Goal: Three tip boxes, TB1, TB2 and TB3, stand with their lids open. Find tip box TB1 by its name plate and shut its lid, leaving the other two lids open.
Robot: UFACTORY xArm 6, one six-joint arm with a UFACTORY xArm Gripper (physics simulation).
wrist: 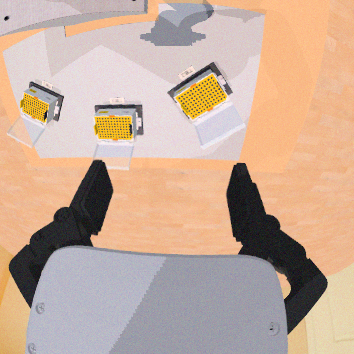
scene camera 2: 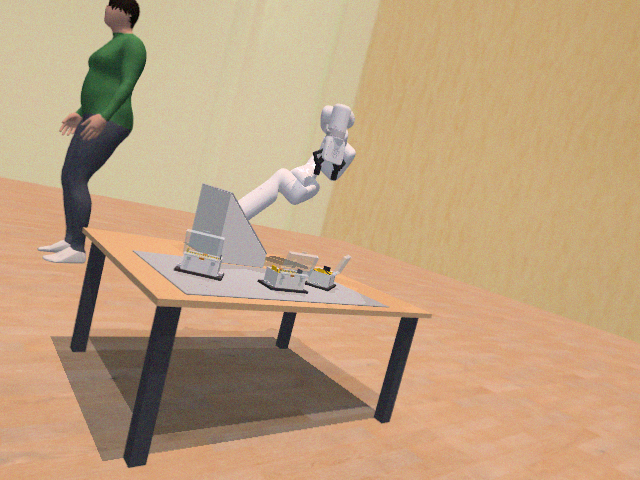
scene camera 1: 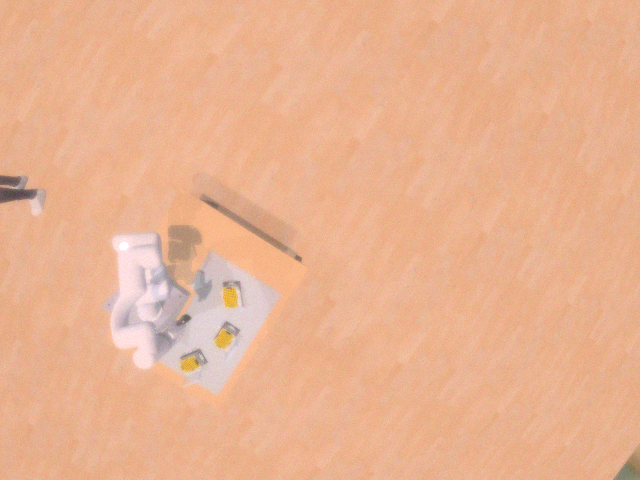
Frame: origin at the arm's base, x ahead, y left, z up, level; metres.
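Seen in the pictures: gripper, fingertip midpoint: (wrist: 167, 176) (scene camera 2: 324, 177) (scene camera 1: 184, 324); arm's base, link origin: (scene camera 2: 237, 214) (scene camera 1: 150, 310).
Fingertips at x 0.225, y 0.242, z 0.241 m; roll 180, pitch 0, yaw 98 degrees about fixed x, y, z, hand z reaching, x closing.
Observation:
Offsets run from my fingertips to a thing's top centre. "spot": to the spot under its first point. Level surfaces: height alone.
Three tip boxes with yellow racks stand on a grey mat @[0.432 m down] (wrist: 165, 142) (scene camera 2: 237, 286), their clear lids open. The right box in the wrist view (wrist: 201, 97) is the left one in scene camera 2 (scene camera 2: 200, 264) and the top one in scene camera 1 (scene camera 1: 231, 297). The middle box @[0.192 m ahead, 0.170 m right, 0.358 m down] (wrist: 114, 127) (scene camera 2: 285, 279) (scene camera 1: 224, 338) and the left box in the wrist view (wrist: 36, 106) (scene camera 2: 321, 277) (scene camera 1: 190, 363) stand farther along. Name plates @[spot: 0.016 m ahead, 0.020 m left, 0.430 m down] (wrist: 186, 72) @[spot: 0.126 m ahead, 0.176 m right, 0.430 m down] (wrist: 116, 100) @[spot: 0.071 m ahead, 0.431 m right, 0.430 m down] (wrist: 47, 84) show behind the boxes, too small to read surely. My gripper (wrist: 167, 176) (scene camera 2: 326, 174) is open and empty, high above the table.
A tall grey wedge-shaped mount (scene camera 2: 227, 222) stands by the arm's base, behind the left box in scene camera 2. The wooden table @[0.435 m down] (scene camera 2: 124, 263) (scene camera 1: 279, 268) borders the mat. A person in a green top (scene camera 2: 111, 77) stands beyond the table.

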